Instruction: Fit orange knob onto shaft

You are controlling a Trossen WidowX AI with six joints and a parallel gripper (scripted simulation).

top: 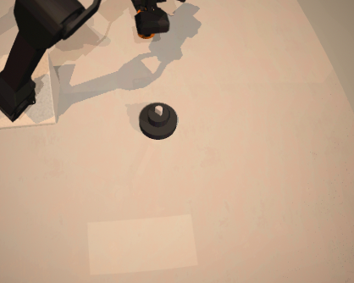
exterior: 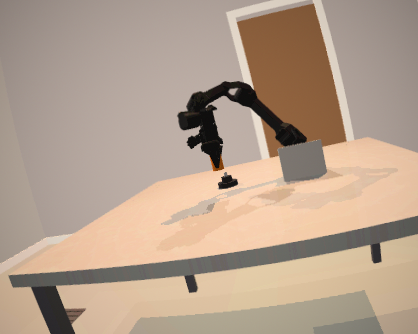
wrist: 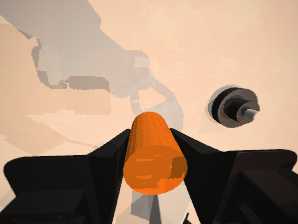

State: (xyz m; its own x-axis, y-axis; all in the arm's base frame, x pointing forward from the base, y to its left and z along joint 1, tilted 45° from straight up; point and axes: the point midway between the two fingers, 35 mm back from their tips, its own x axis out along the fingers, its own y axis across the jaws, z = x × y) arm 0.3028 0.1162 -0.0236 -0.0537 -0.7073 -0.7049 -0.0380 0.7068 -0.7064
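Now: the round pedestal 19 cm to the right of my gripper tip, 8 cm below it and 1 cm ahead of it. Also, from my gripper tip: orange knob 3 cm above.
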